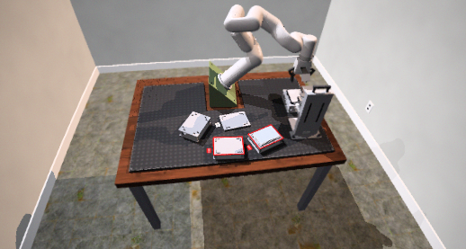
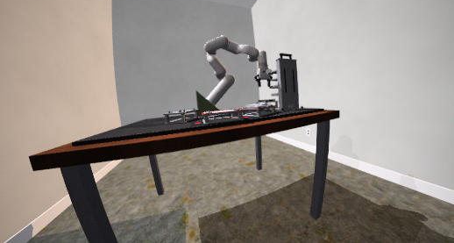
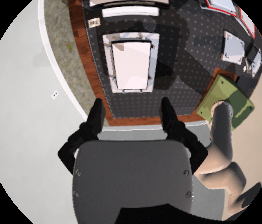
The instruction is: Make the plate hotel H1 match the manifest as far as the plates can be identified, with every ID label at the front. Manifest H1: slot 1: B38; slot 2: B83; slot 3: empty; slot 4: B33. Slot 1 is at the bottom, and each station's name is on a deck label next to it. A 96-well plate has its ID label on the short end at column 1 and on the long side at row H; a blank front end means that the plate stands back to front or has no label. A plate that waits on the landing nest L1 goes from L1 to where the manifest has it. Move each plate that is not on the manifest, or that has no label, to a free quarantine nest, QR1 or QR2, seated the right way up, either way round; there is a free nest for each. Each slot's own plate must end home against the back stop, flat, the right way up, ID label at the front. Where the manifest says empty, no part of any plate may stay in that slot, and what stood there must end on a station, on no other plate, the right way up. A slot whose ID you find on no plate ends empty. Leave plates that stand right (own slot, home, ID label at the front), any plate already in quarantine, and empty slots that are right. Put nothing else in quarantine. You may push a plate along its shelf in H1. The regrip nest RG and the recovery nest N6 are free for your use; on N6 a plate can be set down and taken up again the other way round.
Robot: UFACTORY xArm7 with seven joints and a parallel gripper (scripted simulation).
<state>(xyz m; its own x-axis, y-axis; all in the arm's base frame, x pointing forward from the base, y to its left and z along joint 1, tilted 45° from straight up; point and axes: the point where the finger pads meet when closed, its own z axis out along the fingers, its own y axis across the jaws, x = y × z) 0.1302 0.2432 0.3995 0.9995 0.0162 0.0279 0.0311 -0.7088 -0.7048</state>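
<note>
Now: the plate 10 mm ahead of my hand and 130 mm below it. From my hand the other things lie so: H1 deck label (130 mm ahead, 100 mm to the left, 190 mm below); then QR1 deck label (360 mm ahead, 340 mm to the right, 190 mm below).
</note>
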